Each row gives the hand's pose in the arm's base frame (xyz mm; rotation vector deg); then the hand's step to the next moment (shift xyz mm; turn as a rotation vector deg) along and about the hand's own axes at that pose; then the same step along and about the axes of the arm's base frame.
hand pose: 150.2 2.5 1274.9 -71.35 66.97 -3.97
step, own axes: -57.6 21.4 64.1 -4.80 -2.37 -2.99
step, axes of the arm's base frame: 7.5 87.6 12.2 -3.11 -0.08 5.28
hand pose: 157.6 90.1 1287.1 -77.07 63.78 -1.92
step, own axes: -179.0 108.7 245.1 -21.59 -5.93 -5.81
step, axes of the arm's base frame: 4.0 321.9 -17.5 -11.72 6.74 18.77
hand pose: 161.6 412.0 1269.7 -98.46 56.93 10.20
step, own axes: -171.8 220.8 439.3 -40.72 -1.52 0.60
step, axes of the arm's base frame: -109.4 450.1 -238.1 -24.74 21.96 23.80
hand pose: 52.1 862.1 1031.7 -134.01 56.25 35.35
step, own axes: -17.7 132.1 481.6 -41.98 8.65 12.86
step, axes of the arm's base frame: -208.1 228.1 -392.9 -35.64 24.10 12.30
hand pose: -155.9 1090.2 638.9 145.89 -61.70 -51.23
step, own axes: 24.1 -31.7 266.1 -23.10 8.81 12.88
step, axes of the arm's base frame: -133.5 10.4 -233.4 -25.50 10.54 3.95
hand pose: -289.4 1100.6 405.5 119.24 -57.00 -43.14
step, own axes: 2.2 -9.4 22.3 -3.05 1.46 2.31
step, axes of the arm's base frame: -11.3 -5.0 -20.9 -3.94 1.05 0.40
